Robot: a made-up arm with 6 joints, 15 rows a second.
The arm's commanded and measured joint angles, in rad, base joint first. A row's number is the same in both.
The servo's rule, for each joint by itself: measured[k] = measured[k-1] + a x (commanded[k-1-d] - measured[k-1]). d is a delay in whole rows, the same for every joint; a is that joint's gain. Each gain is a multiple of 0.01, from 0.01 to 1. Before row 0 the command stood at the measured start. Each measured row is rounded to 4 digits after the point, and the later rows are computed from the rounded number. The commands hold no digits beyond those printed.
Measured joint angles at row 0:
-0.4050 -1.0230 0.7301 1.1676 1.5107 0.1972
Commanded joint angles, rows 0 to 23:
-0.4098 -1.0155 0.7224 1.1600 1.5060 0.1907
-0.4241 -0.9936 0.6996 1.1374 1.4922 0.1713
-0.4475 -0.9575 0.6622 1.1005 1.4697 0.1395
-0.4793 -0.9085 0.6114 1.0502 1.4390 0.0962
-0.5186 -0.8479 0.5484 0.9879 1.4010 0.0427
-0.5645 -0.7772 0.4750 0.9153 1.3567 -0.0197
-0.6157 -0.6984 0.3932 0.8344 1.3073 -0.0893
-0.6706 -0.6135 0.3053 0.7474 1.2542 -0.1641
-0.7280 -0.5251 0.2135 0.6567 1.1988 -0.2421
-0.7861 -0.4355 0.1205 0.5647 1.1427 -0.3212
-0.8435 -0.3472 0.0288 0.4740 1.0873 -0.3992
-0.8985 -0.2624 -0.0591 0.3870 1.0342 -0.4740
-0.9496 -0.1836 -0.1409 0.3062 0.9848 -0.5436
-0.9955 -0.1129 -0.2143 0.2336 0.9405 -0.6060
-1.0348 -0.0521 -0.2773 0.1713 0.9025 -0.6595
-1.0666 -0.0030 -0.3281 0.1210 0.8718 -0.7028
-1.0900 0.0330 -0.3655 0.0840 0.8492 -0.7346
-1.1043 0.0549 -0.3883 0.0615 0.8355 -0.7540
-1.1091 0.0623 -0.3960 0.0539 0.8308 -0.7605
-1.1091 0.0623 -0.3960 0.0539 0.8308 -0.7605
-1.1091 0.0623 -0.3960 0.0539 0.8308 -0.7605
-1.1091 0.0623 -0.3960 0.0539 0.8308 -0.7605
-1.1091 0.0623 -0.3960 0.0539 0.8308 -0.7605
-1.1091 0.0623 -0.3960 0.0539 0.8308 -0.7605
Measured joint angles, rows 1 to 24:
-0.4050 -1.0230 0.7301 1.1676 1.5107 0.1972
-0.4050 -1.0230 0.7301 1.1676 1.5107 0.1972
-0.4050 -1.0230 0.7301 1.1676 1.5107 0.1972
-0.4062 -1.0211 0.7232 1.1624 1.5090 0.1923
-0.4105 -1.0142 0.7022 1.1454 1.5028 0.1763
-0.4194 -1.0000 0.6666 1.1149 1.4906 0.1483
-0.4338 -0.9771 0.6175 1.0709 1.4715 0.1087
-0.4542 -0.9448 0.5560 1.0145 1.4454 0.0585
-0.4807 -0.9029 0.4839 0.9470 1.4126 -0.0009
-0.5131 -0.8518 0.4032 0.8704 1.3736 -0.0681
-0.5509 -0.7922 0.3161 0.7868 1.3294 -0.1411
-0.5934 -0.7254 0.2248 0.6983 1.2811 -0.2179
-0.6396 -0.6529 0.1320 0.6075 1.2299 -0.2964
-0.6885 -0.5765 0.0402 0.5167 1.1771 -0.3745
-0.7389 -0.4980 -0.0482 0.4285 1.1242 -0.4501
-0.7895 -0.4194 -0.1307 0.3453 1.0726 -0.5212
-0.8389 -0.3428 -0.2051 0.2693 1.0237 -0.5856
-0.8859 -0.2701 -0.2694 0.2027 0.9789 -0.6418
-0.9293 -0.2033 -0.3216 0.1471 0.9393 -0.6882
-0.9679 -0.1442 -0.3607 0.1042 0.9060 -0.7235
-1.0006 -0.0944 -0.3853 0.0752 0.8799 -0.7467
-1.0266 -0.0552 -0.3948 0.0607 0.8617 -0.7572
-1.0464 -0.0258 -0.3959 0.0561 0.8503 -0.7597
-1.0614 -0.0038 -0.3960 0.0546 0.8431 -0.7603
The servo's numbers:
d 3
a 0.24 0.25 0.89 0.68 0.37 0.76

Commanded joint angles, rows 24 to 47:
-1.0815 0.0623 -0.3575 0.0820 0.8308 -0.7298
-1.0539 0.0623 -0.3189 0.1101 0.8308 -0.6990
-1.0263 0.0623 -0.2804 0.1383 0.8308 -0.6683
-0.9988 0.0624 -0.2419 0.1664 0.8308 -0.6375
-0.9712 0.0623 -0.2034 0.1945 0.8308 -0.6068
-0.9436 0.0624 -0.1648 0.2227 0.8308 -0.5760
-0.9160 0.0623 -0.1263 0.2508 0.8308 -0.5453
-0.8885 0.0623 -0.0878 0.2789 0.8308 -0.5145
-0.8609 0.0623 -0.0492 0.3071 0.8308 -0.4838
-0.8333 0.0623 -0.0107 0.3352 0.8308 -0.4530
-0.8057 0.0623 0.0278 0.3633 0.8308 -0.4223
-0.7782 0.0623 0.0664 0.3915 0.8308 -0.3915
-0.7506 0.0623 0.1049 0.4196 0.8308 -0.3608
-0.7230 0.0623 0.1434 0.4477 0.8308 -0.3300
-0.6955 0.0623 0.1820 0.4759 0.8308 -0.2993
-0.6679 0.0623 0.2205 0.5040 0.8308 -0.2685
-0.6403 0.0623 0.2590 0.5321 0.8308 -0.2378
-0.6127 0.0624 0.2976 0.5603 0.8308 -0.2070
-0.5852 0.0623 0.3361 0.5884 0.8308 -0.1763
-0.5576 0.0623 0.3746 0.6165 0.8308 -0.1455
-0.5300 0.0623 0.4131 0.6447 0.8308 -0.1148
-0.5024 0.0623 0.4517 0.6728 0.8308 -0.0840
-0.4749 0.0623 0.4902 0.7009 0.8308 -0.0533
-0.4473 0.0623 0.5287 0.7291 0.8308 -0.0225
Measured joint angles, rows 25 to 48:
-1.0728 0.0127 -0.3960 0.0541 0.8385 -0.7605
-1.0815 0.0251 -0.3960 0.0540 0.8357 -0.7605
-1.0881 0.0344 -0.3960 0.0539 0.8339 -0.7605
-1.0865 0.0414 -0.3617 0.0730 0.8328 -0.7372
-1.0787 0.0466 -0.3236 0.0982 0.8321 -0.7082
-1.0661 0.0505 -0.2852 0.1255 0.8316 -0.6779
-1.0499 0.0535 -0.2467 0.1533 0.8313 -0.6472
-1.0310 0.0557 -0.2082 0.1813 0.8311 -0.6165
-1.0100 0.0574 -0.1696 0.2095 0.8310 -0.5857
-0.9874 0.0586 -0.1311 0.2376 0.8309 -0.5550
-0.9637 0.0595 -0.0926 0.2657 0.8309 -0.5242
-0.9390 0.0602 -0.0540 0.2939 0.8309 -0.4935
-0.9136 0.0607 -0.0155 0.3220 0.8309 -0.4627
-0.8877 0.0611 0.0230 0.3501 0.8309 -0.4320
-0.8614 0.0614 0.0616 0.3783 0.8309 -0.4012
-0.8348 0.0616 0.1001 0.4064 0.8309 -0.3705
-0.8080 0.0618 0.1386 0.4345 0.8309 -0.3397
-0.7810 0.0619 0.1772 0.4627 0.8309 -0.3090
-0.7539 0.0620 0.2157 0.4908 0.8309 -0.2782
-0.7266 0.0621 0.2542 0.5189 0.8309 -0.2475
-0.6993 0.0622 0.2928 0.5471 0.8309 -0.2167
-0.6719 0.0622 0.3313 0.5752 0.8309 -0.1860
-0.6445 0.0622 0.3698 0.6033 0.8309 -0.1552
-0.6170 0.0622 0.4083 0.6315 0.8309 -0.1245

